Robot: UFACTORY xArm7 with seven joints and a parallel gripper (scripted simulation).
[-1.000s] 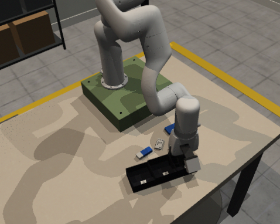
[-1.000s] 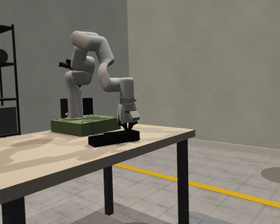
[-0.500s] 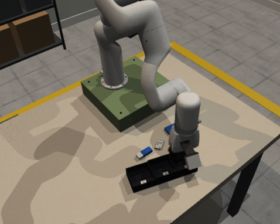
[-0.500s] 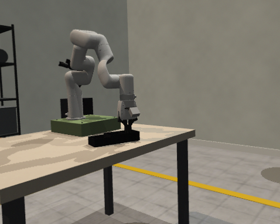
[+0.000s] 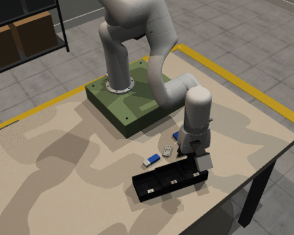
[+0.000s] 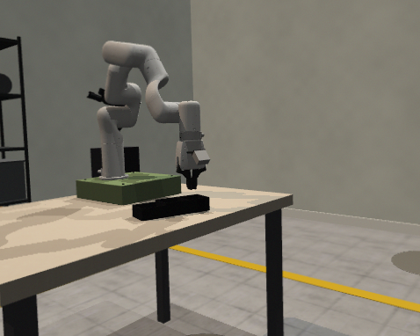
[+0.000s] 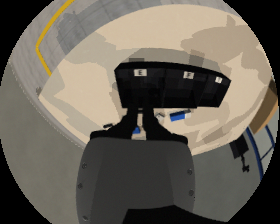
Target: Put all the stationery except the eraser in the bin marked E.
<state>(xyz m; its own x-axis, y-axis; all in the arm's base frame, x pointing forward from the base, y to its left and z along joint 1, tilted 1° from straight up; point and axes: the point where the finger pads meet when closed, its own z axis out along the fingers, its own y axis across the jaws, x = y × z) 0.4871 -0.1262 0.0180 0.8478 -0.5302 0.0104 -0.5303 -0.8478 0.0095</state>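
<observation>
Right now the blue block is 140 mm behind my hand, 120 mm to the left of it and 90 mm below it. Round my hand: black bin: 30 mm behind, 80 mm to the right, 70 mm below; grey nut: 80 mm behind, 100 mm to the left, 90 mm below; white domino: 130 mm behind, 20 mm to the left, 90 mm below.
</observation>
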